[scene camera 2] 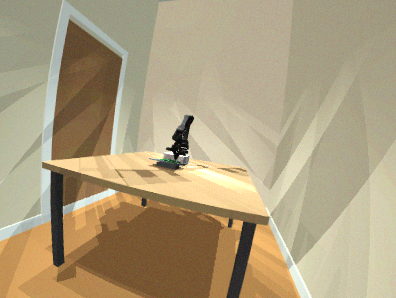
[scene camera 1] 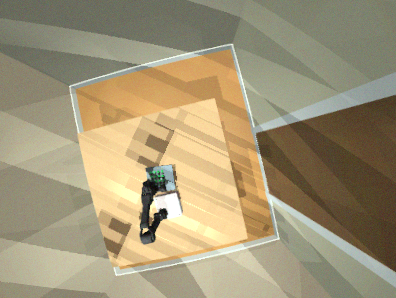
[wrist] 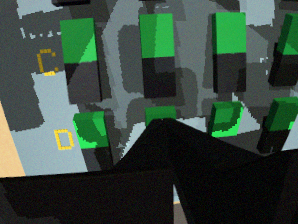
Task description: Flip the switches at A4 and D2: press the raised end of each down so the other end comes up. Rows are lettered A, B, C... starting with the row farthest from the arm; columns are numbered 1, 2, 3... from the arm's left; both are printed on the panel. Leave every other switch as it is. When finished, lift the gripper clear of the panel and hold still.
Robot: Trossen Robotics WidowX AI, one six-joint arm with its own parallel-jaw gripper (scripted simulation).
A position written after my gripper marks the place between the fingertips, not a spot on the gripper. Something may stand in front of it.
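Gripper state: my gripper (wrist: 161, 128) holds nothing and is shut. Also present are a switch (wrist: 91, 130) and a switch (wrist: 226, 116).
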